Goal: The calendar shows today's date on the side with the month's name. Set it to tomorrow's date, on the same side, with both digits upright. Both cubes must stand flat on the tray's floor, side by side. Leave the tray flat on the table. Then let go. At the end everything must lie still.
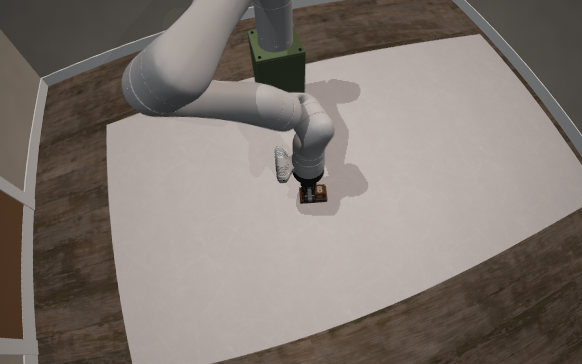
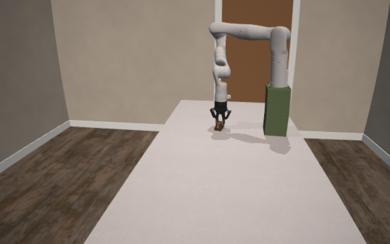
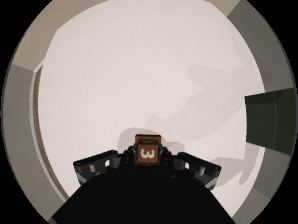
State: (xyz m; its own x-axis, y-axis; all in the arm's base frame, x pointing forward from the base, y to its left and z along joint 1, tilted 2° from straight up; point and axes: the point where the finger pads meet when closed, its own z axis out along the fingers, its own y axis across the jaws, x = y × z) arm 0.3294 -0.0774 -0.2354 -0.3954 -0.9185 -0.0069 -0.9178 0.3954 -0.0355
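Right now the brown tray is 10 mm ahead of my hand, 20 mm to the left of it and 30 mm below it. The rest, counted from my hand: cube 10 mm ahead, 30 mm to the left, 10 mm below.
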